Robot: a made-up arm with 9 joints. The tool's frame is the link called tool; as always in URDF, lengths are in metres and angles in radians.
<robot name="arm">
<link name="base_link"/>
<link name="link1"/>
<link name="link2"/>
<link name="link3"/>
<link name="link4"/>
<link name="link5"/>
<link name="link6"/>
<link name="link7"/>
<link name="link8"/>
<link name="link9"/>
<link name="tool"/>
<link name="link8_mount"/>
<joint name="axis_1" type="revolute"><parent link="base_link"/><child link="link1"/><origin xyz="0.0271 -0.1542 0.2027"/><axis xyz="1 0 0"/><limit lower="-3.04" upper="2.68"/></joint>
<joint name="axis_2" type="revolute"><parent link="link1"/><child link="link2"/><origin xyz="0.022 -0.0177 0.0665"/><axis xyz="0 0 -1"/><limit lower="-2.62" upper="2.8"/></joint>
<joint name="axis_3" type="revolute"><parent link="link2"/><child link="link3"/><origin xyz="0.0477 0.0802 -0.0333"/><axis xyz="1 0 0"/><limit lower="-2.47" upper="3.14"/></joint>
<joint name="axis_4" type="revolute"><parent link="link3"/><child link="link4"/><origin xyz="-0.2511 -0.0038 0.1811"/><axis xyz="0 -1 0"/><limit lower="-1.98" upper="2.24"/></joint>
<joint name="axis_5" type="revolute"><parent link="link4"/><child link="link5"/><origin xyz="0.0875 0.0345 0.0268"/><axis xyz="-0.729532 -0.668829 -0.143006"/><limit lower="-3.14" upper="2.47"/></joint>
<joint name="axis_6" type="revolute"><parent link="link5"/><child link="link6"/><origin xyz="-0.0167 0.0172 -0.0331"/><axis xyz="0 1 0"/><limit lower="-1.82" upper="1.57"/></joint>
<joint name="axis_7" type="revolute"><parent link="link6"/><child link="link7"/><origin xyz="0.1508 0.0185 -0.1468"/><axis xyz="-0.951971 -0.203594 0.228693"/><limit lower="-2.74" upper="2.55"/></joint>
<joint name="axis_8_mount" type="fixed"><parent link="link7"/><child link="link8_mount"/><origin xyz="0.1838 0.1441 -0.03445"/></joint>
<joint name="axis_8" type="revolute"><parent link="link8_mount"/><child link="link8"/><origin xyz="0.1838 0.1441 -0.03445"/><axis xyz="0 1 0"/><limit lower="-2.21" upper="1.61"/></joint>
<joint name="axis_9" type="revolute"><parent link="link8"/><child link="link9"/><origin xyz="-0.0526 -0.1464 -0.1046"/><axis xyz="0 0 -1"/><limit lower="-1.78" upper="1.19"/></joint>
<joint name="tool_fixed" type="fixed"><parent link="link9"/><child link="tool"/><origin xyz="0.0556 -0.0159 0.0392" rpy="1.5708 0 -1.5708"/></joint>
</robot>
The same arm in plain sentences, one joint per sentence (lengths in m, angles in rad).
The arm has nine revolute joints in a row. What follows holds with every joint at zero, and every direction is one of the base frame's.
The first joint sits 0.0271 m along +x and 0.1542 m along -y and 0.2027 m along +z from the base frame's origin and rotates about +x, from -3.04 to 2.68 rad.
The second joint sits 0.022 m along +x and 0.0177 m along -y and 0.0665 m along +z from the first joint and rotates about -z, from -2.62 to 2.8 rad.
The third joint sits 0.0477 m along +x and 0.0802 m along +y and 0.0333 m along -z from the second joint and rotates about +x, from -2.47 to 3.14 rad.
The fourth joint sits 0.2511 m along -x and 0.0038 m along -y and 0.1811 m along +z from the third joint and rotates about -y, from -1.98 to 2.24 rad.
The fifth joint sits 0.0875 m along +x and 0.0345 m along +y and 0.0268 m along +z from the fourth joint and rotates about the direction (-0.729532, -0.668829, -0.143006), from -3.14 to 2.47 rad.
The sixth joint sits 0.0167 m along -x and 0.0172 m along +y and 0.0331 m along -z from the fifth joint and rotates about +y, from -1.82 to 1.57 rad.
The seventh joint sits 0.1508 m along +x and 0.0185 m along +y and 0.1468 m along -z from the sixth joint and rotates about the direction (-0.951971, -0.203594, 0.228693), from -2.74 to 2.55 rad.
The eighth joint sits 0.3676 m along +x and 0.2882 m along +y and 0.0689 m along -z from the seventh joint and rotates about +y, from -2.21 to 1.61 rad.
The ninth joint sits 0.0526 m along -x and 0.1464 m along -y and 0.1046 m along -z from the eighth joint and rotates about -z, from -1.78 to 1.19 rad.
The tool frame, which is the frame that the pose is given for, sits 0.0556 m along +x and 0.0159 m along -y and 0.0392 m along +z from the ninth joint; its axes are the base frame's turned by roll 1.5708, pitch 0 and yaw -1.5708 rad (as in URDF: about the fixed x, then y, then z).

